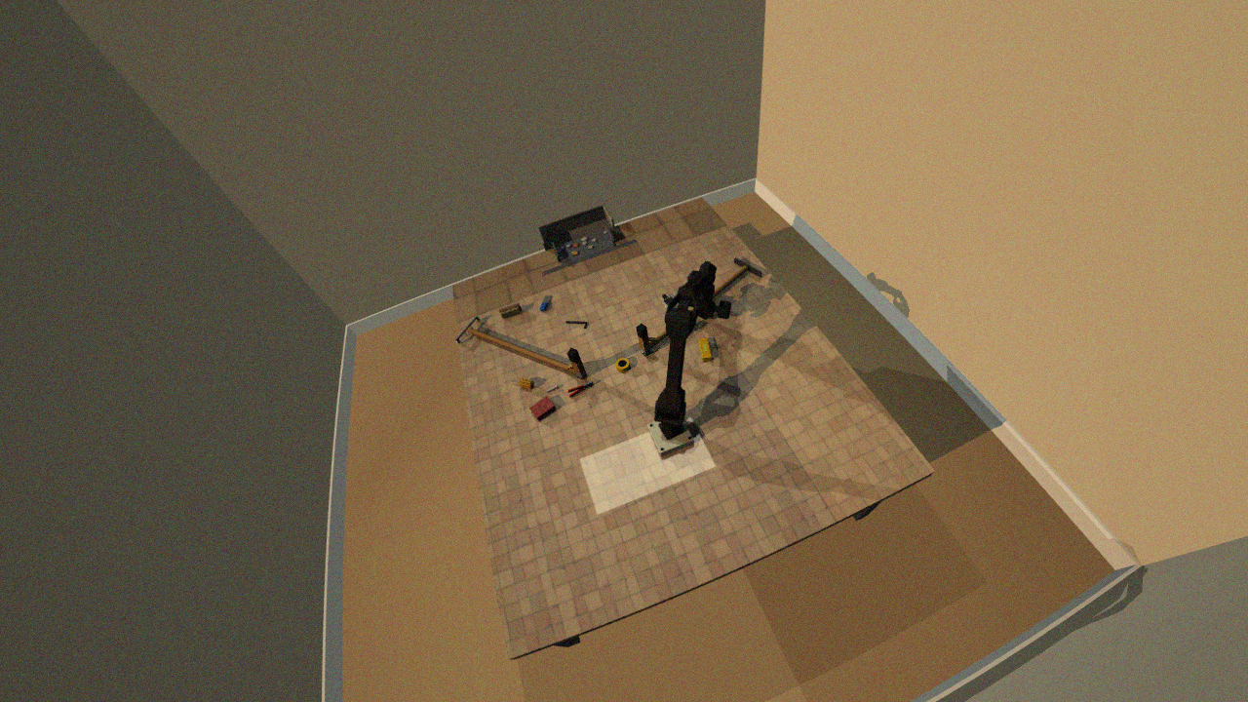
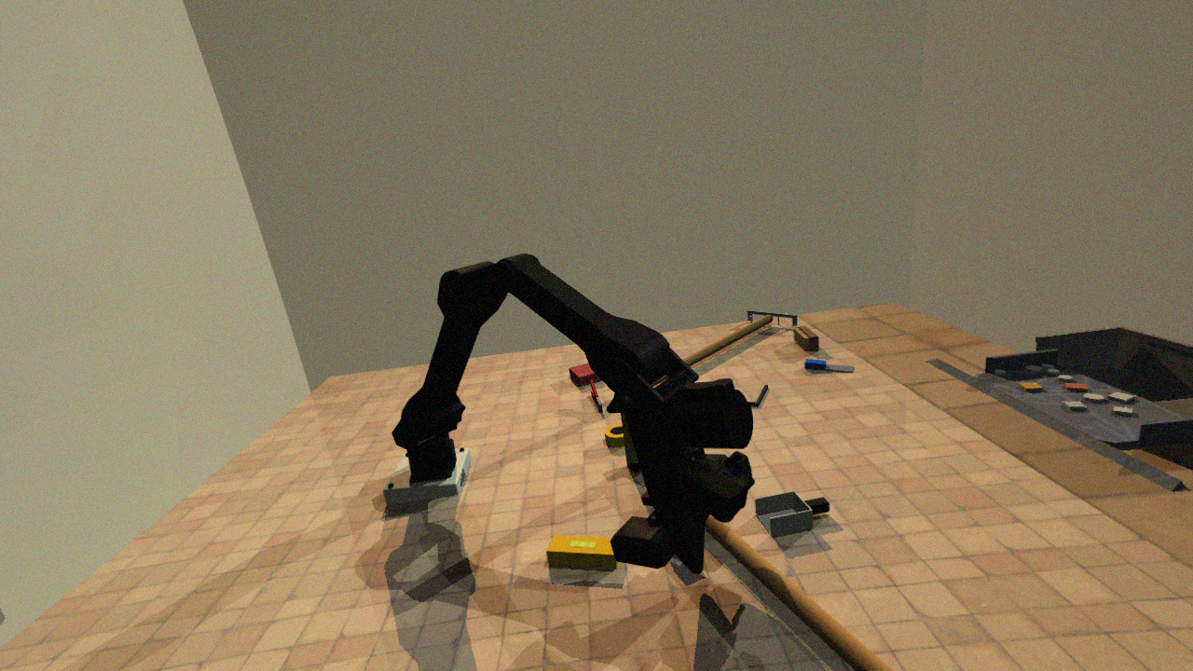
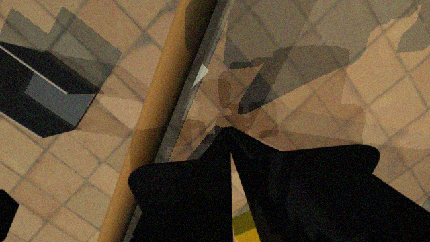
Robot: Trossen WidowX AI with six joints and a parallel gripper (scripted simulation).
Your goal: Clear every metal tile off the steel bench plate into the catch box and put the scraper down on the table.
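Right now my gripper tip is 160 mm short of the small grey box, 70 mm to the right of it and 10 mm above it. Also, from my gripper tip: yellow tape roll 360 mm to the left, 30 mm behind; then yellow block 120 mm behind, 80 mm to the left; then hex key 420 mm to the left, 250 mm ahead, 10 mm below.
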